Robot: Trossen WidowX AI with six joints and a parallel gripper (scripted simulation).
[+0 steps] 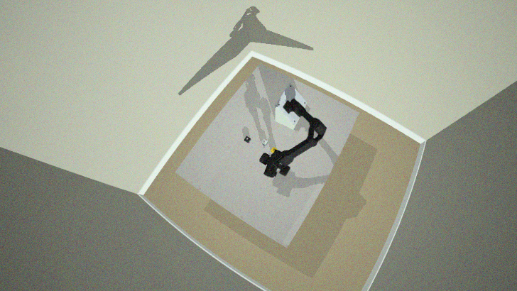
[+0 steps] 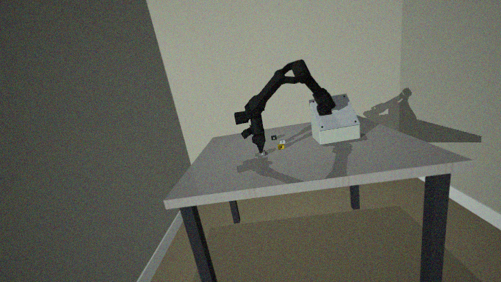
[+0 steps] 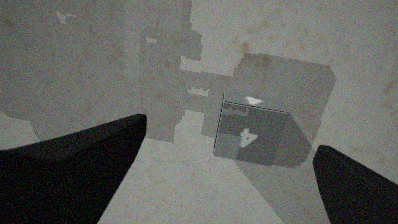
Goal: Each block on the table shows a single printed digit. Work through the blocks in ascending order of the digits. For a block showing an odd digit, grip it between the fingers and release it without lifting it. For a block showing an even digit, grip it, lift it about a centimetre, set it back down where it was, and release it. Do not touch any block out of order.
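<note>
Now: the grey block 10 mm to the right of my gripper tip and 20 mm below it. From my gripper tip the other things lie so: white block (130 mm behind, 150 mm to the right, 20 mm below); then black block (90 mm behind, 260 mm to the right, 20 mm below); then yellow block (110 mm behind, 70 mm to the right, 20 mm below).
</note>
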